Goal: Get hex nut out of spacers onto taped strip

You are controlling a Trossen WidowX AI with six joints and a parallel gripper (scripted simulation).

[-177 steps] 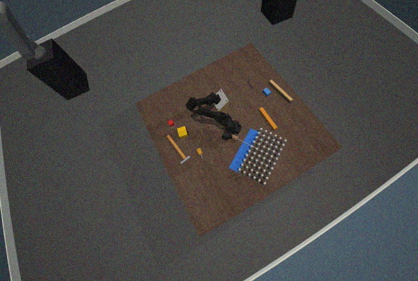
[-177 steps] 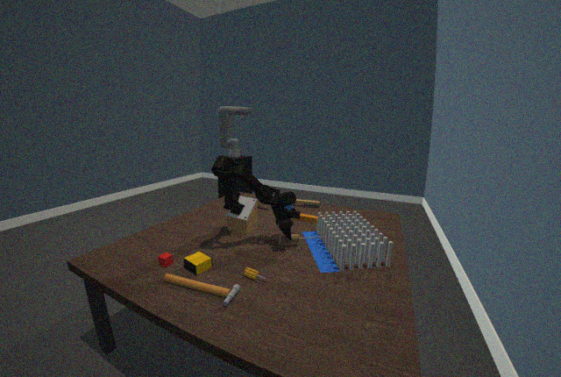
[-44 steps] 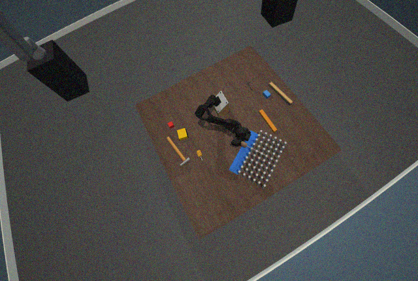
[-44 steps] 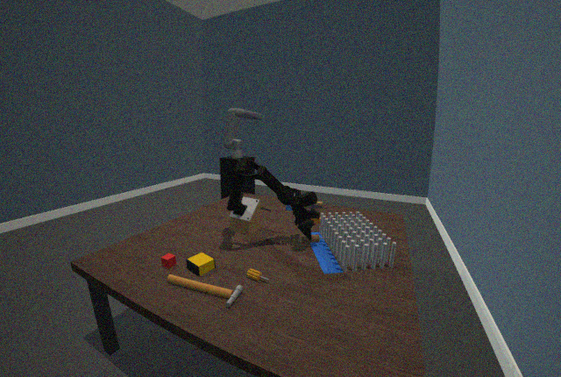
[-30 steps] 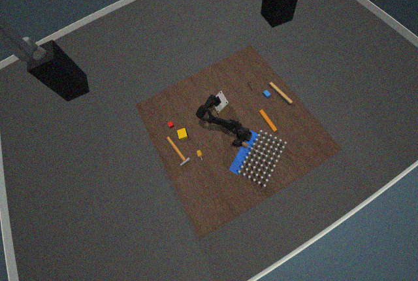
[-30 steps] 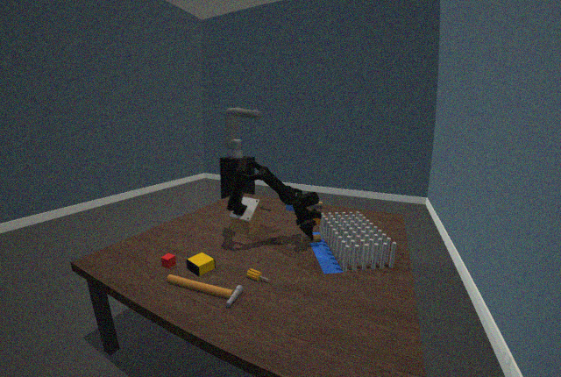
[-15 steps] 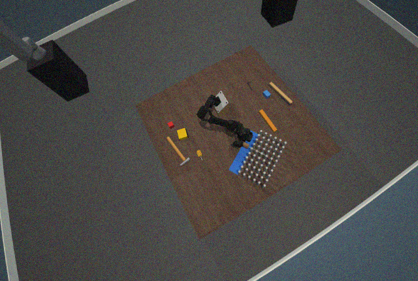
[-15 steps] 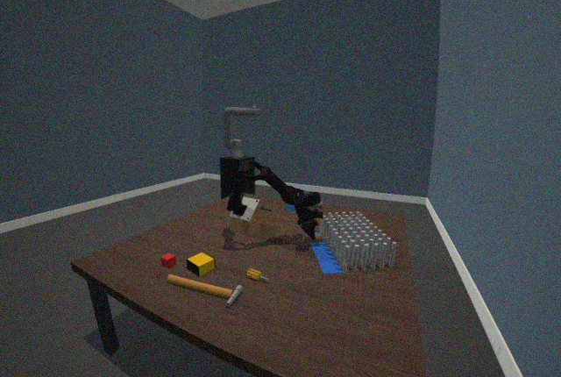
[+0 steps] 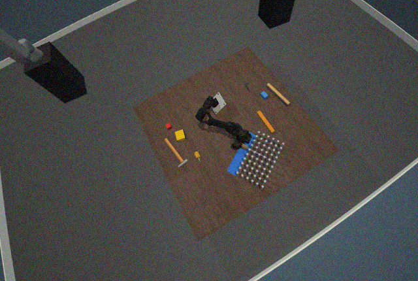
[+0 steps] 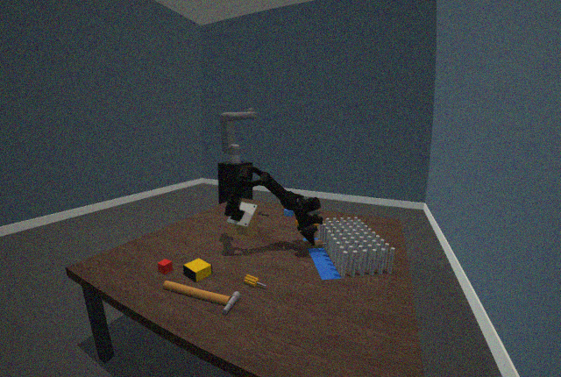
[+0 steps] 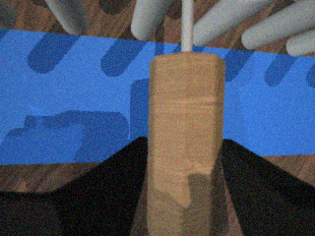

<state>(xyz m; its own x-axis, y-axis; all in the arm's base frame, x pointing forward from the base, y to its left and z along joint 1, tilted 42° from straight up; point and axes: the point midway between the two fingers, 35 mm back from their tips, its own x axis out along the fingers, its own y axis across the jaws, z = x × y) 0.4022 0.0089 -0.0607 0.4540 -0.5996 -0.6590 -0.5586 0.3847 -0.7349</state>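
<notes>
Right now my gripper tip is 40 mm short of the blue taped strip, 20 mm to the left of it and 30 mm above it. The rest, counted from my gripper tip: orange bar 110 mm behind, 280 mm to the left, 20 mm below; then yellow-handled screwdriver 90 mm behind, 360 mm to the right, 20 mm below; then rod 80 mm ahead, 60 mm to the left.
</notes>
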